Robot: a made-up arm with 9 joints. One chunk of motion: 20 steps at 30 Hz.
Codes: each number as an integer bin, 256 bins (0 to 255) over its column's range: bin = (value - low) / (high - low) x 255, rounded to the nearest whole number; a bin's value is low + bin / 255 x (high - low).
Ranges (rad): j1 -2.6..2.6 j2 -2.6..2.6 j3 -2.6..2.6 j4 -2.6..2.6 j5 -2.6..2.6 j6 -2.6..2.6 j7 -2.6..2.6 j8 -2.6..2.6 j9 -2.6..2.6
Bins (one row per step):
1: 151 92 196 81 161 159 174 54 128
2: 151 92 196 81 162 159 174 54 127
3: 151 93 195 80 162 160 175 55 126
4: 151 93 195 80 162 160 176 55 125
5: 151 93 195 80 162 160 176 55 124
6: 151 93 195 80 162 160 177 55 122
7: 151 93 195 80 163 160 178 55 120
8: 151 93 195 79 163 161 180 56 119
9: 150 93 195 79 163 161 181 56 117
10: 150 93 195 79 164 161 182 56 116
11: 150 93 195 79 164 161 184 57 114
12: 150 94 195 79 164 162 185 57 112
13: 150 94 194 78 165 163 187 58 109
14: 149 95 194 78 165 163 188 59 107
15: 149 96 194 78 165 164 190 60 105
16: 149 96 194 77 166 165 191 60 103
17: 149 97 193 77 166 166 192 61 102
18: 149 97 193 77 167 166 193 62 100
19: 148 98 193 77 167 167 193 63 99
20: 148 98 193 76 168 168 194 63 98
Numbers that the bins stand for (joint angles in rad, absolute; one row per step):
1: 0.4792 -0.7239 1.3969 -0.9482 0.6831 0.6424 0.9482 -1.4988 0.0102
2: 0.4792 -0.7239 1.3969 -0.9482 0.7035 0.6424 0.9482 -1.4988 -0.0102
3: 0.4792 -0.7035 1.3765 -0.9686 0.7035 0.6627 0.9686 -1.4784 -0.0306
4: 0.4792 -0.7035 1.3765 -0.9686 0.7035 0.6627 0.9890 -1.4784 -0.0510
5: 0.4792 -0.7035 1.3765 -0.9686 0.7035 0.6627 0.9890 -1.4784 -0.0714
6: 0.4792 -0.7035 1.3765 -0.9686 0.7035 0.6627 1.0094 -1.4784 -0.1122
7: 0.4792 -0.7035 1.3765 -0.9686 0.7239 0.6627 1.0298 -1.4784 -0.1529
8: 0.4792 -0.7035 1.3765 -0.9890 0.7239 0.6831 1.0706 -1.4580 -0.1733
9: 0.4588 -0.7035 1.3765 -0.9890 0.7239 0.6831 1.0910 -1.4580 -0.2141
10: 0.4588 -0.7035 1.3765 -0.9890 0.7443 0.6831 1.1114 -1.4580 -0.2345
11: 0.4588 -0.7035 1.3765 -0.9890 0.7443 0.6831 1.1522 -1.4376 -0.2753
12: 0.4588 -0.6831 1.3765 -0.9890 0.7443 0.7035 1.1725 -1.4376 -0.3161
13: 0.4588 -0.6831 1.3561 -1.0094 0.7647 0.7239 1.2133 -1.4173 -0.3773
14: 0.4384 -0.6627 1.3561 -1.0094 0.7647 0.7239 1.2337 -1.3969 -0.4180
15: 0.4384 -0.6424 1.3561 -1.0094 0.7647 0.7443 1.2745 -1.3765 -0.4588
16: 0.4384 -0.6424 1.3561 -1.0298 0.7851 0.7647 1.2949 -1.3765 -0.4996
17: 0.4384 -0.6220 1.3357 -1.0298 0.7851 0.7851 1.3153 -1.3561 -0.5200
18: 0.4384 -0.6220 1.3357 -1.0298 0.8055 0.7851 1.3357 -1.3357 -0.5608
19: 0.4180 -0.6016 1.3357 -1.0298 0.8055 0.8055 1.3357 -1.3153 -0.5812
20: 0.4180 -0.6016 1.3357 -1.0502 0.8259 0.8259 1.3561 -1.3153 -0.6016

